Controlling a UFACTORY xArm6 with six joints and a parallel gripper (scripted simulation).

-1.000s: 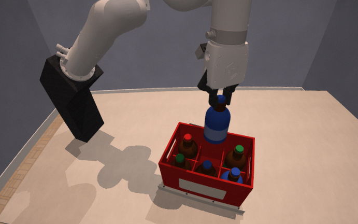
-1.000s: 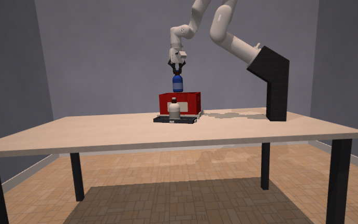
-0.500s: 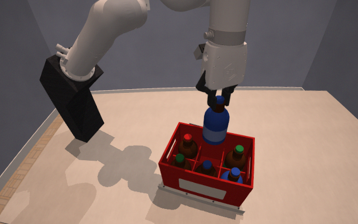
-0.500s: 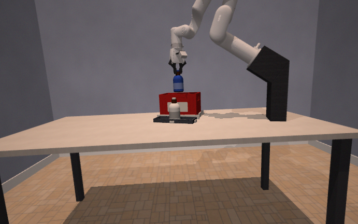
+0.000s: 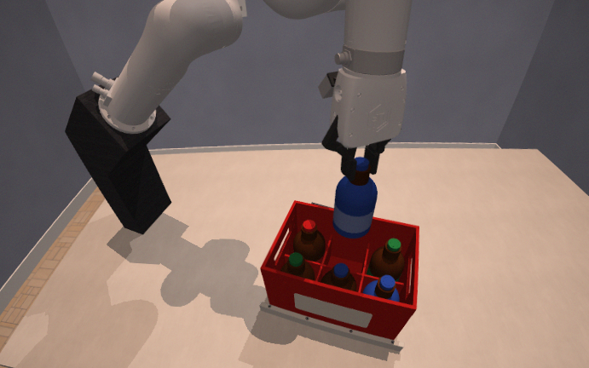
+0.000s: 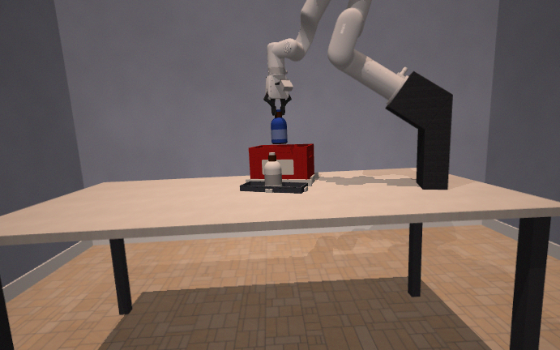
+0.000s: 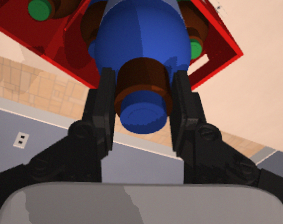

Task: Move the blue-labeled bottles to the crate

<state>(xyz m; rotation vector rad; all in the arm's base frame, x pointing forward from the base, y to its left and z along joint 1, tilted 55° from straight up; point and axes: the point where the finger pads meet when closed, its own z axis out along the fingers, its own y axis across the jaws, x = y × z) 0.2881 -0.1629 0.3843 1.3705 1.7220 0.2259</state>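
Now: hand 25 cm above the crate, 3 cm to the left of it and 3 cm past it. The rest, counted from my hand: dark tray 32 cm below, 11 cm to the left, 9 cm ahead; then white-labeled bottle 25 cm below, 11 cm to the left, 9 cm ahead.
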